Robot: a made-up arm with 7 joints.
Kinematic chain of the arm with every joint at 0, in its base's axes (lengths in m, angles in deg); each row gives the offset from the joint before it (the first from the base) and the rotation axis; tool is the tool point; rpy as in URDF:
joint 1: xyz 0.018 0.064 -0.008 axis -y
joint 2: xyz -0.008 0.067 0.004 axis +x
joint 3: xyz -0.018 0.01 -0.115 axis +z
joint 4: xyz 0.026 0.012 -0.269 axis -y
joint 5: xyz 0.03 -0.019 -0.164 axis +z
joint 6: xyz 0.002 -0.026 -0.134 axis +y
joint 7: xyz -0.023 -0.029 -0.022 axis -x
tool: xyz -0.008 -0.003 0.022 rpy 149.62 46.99 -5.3
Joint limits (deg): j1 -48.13..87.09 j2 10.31..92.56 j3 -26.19..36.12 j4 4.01..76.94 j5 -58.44..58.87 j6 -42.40..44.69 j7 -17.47..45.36
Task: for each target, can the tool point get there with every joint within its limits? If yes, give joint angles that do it. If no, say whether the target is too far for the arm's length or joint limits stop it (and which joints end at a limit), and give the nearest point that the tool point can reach.
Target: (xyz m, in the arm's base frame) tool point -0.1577 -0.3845 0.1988
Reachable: no: joint limits stop it (at a limit: joint 1, joint 2, joint 3, joint 4, joint 5, joint 6, joint 7) | nearest point 0.4259 0.0201 0.2007 | short by 0.710 m
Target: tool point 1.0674 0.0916 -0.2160
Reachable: no: too far | nearest point 0.7074 0.1596 -0.1447 | short by 0.373 m
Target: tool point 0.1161 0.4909 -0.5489
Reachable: yes | joints -11.48 38.86 0.31 38.09 4.47 -32.46 33.92
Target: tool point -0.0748 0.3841 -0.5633
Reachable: yes | joints -34.23 35.70 -17.55 58.46 -46.36 -26.30 27.77
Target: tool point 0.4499 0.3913 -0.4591
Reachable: yes | joints 40.74 24.44 3.68 10.12 -31.24 3.91 15.53
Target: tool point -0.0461 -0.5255 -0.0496
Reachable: no: joint limits stop it (at a limit: joint 1, joint 2, joint 3, joint 4, joint 5, joint 7) | nearest point -0.1257 0.0139 -0.4507 | short by 0.677 m
